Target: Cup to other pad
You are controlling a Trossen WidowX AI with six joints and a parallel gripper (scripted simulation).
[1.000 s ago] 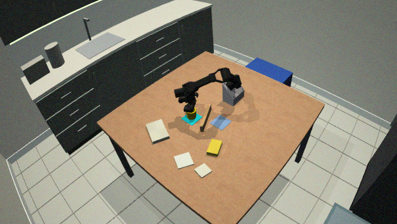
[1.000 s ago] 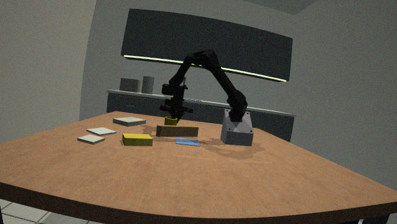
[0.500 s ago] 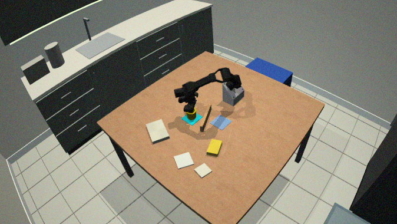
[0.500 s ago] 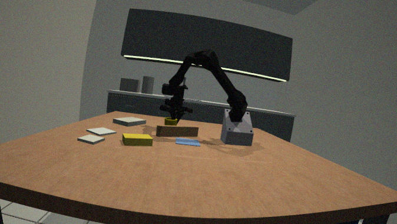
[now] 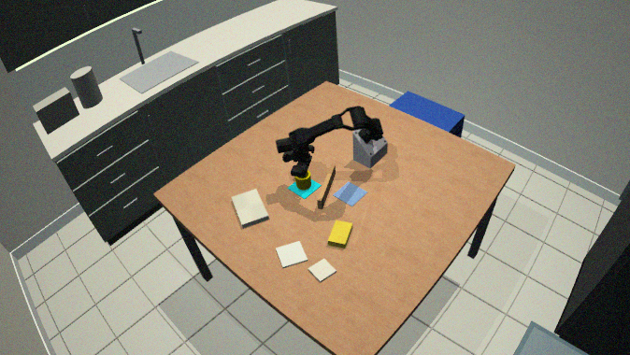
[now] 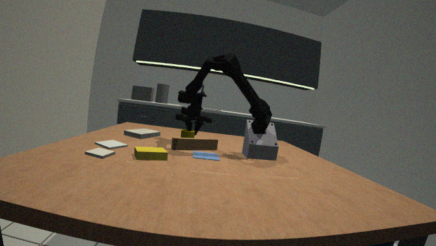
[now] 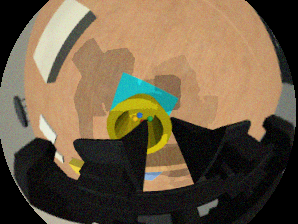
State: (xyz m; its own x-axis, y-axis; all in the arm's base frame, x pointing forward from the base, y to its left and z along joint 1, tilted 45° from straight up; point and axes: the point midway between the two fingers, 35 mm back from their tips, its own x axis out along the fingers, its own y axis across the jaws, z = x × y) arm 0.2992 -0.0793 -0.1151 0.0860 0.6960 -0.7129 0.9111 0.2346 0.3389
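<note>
My gripper tip is 2 cm short of the yellow cup, 1 cm to the right of it and 1 cm above it. From my gripper tip the other things lie so: wooden bar 1 cm behind, 11 cm to the left, 3 cm below; cyan pad 3 cm ahead, 1 cm to the left, 6 cm below; light blue pad 5 cm behind, 21 cm to the left, 6 cm below.
</note>
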